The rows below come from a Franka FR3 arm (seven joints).
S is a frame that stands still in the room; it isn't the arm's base.
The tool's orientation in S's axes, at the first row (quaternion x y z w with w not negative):
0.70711 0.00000 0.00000 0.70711
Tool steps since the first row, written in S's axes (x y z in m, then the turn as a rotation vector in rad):
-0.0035 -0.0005 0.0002 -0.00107 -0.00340 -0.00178
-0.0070 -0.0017 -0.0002 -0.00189 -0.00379 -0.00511
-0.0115 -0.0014 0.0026 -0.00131 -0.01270 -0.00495
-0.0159 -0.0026 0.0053 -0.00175 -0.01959 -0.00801
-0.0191 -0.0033 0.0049 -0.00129 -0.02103 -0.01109
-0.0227 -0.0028 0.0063 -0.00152 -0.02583 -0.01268
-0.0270 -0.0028 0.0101 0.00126 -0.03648 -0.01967
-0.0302 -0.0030 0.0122 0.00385 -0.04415 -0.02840
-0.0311 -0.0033 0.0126 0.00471 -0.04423 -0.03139
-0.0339 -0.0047 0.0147 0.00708 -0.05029 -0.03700
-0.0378 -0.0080 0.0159 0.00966 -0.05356 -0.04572
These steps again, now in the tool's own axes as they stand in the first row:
-0.0035 0.0002 0.0005 -0.00107 -0.00178 0.00340
-0.0070 -0.0002 0.0017 -0.00189 -0.00511 0.00379
-0.0115 0.0026 0.0014 -0.00131 -0.00495 0.01270
-0.0159 0.0053 0.0026 -0.00175 -0.00801 0.01959
-0.0191 0.0049 0.0033 -0.00129 -0.01109 0.02103
-0.0227 0.0063 0.0028 -0.00152 -0.01268 0.02583
-0.0270 0.0101 0.0028 0.00126 -0.01967 0.03648
-0.0302 0.0122 0.0030 0.00385 -0.02840 0.04415
-0.0311 0.0126 0.0033 0.00471 -0.03139 0.04423
-0.0339 0.0147 0.0047 0.00708 -0.03700 0.05029
-0.0378 0.0159 0.0080 0.00966 -0.04572 0.05356

